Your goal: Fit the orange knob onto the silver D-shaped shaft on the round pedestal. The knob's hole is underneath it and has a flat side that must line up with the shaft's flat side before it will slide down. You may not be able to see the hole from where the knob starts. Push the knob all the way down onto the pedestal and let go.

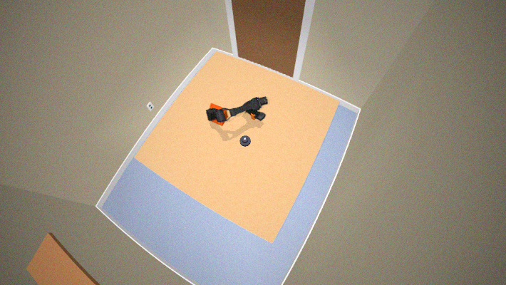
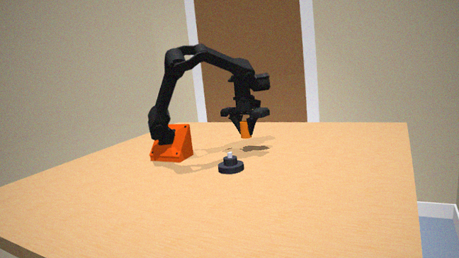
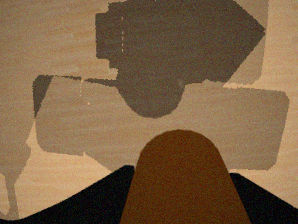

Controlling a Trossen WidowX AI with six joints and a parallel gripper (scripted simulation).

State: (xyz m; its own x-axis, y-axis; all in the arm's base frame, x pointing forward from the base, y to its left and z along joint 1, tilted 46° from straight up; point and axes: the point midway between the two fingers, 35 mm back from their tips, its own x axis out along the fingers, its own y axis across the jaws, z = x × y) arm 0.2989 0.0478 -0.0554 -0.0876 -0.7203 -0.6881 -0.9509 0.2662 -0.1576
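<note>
My gripper tip is now 19 cm to the left of the round pedestal and 4 cm above it. The rest, counted from my gripper tip: orange knob: 3 cm above.
</note>
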